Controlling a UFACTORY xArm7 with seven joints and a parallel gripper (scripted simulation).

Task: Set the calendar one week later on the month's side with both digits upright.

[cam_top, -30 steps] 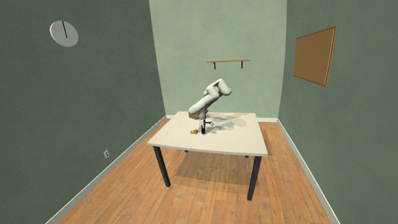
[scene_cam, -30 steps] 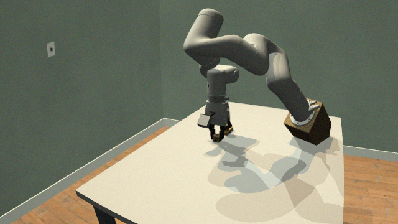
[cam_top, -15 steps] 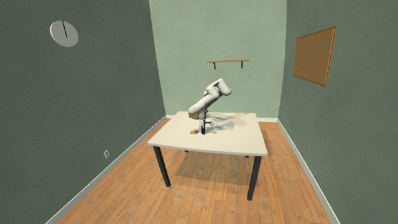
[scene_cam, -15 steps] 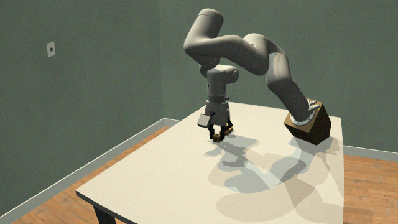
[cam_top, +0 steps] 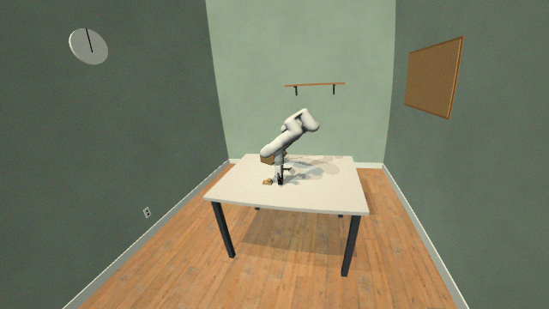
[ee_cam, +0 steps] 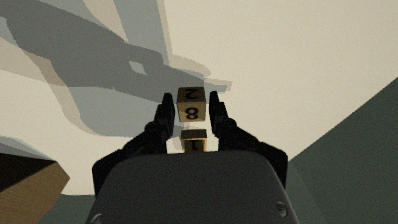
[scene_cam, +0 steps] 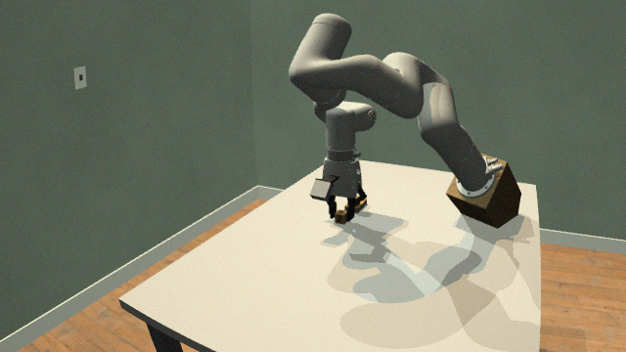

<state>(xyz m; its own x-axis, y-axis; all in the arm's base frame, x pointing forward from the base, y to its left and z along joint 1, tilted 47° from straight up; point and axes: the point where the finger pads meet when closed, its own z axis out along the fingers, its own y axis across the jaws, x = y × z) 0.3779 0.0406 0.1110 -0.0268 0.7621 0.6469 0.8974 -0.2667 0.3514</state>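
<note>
Now: the digit cube 1 cm below my hand. Round my hand: wooden calendar tray: 11 cm to the right, 2 cm below.
</note>
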